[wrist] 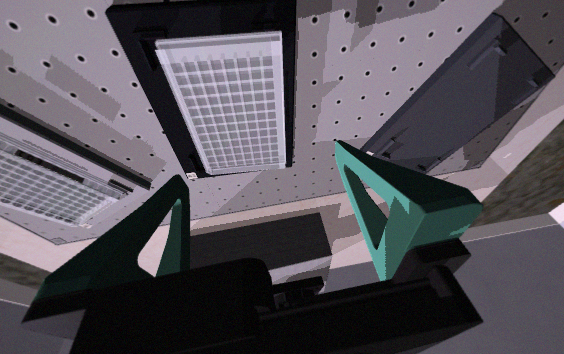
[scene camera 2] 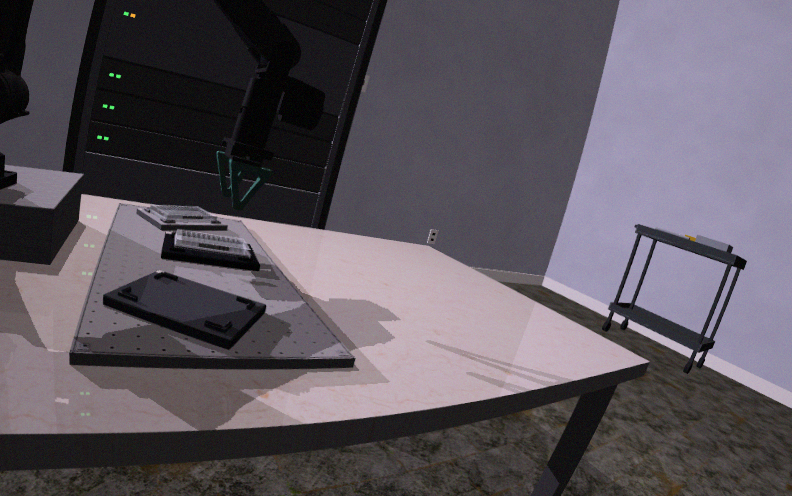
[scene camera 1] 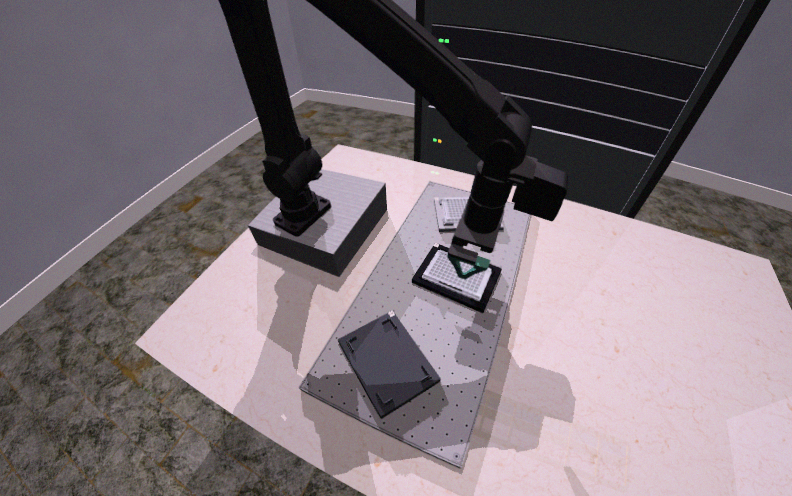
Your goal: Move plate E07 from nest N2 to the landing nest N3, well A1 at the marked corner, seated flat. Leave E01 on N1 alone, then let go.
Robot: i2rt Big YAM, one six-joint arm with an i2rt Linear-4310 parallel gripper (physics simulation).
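Note:
Plate E07 [scene camera 1: 439, 271] [scene camera 2: 210, 243] [wrist: 230, 110], a clear well plate, lies in black nest N2 [scene camera 1: 450, 293] [scene camera 2: 204, 259] [wrist: 200, 17]. Plate E01 [scene camera 1: 452, 209] [scene camera 2: 181, 213] [wrist: 45, 185] sits in the pale nest N1 at the far end. Landing nest N3 [scene camera 1: 388, 362] [scene camera 2: 187, 309] [wrist: 450, 95] is dark grey, turned at an angle and empty, with a white corner mark [scene camera 1: 391, 314] [wrist: 370, 153]. My gripper [scene camera 1: 464, 269] [scene camera 2: 231, 201] [wrist: 259, 164] is wide open and empty, above plate E07 and apart from it. One finger is hidden in scene camera 1.
A perforated board [scene camera 1: 432, 432] [scene camera 2: 175, 357] carries all three nests. The arm's base stands on a grey block [scene camera 1: 362, 192] [scene camera 2: 35, 186] beside the board. A server rack [scene camera 1: 561, 75] [scene camera 2: 204, 108] stands behind the table, and a cart [scene camera 2: 689, 248] stands far right.

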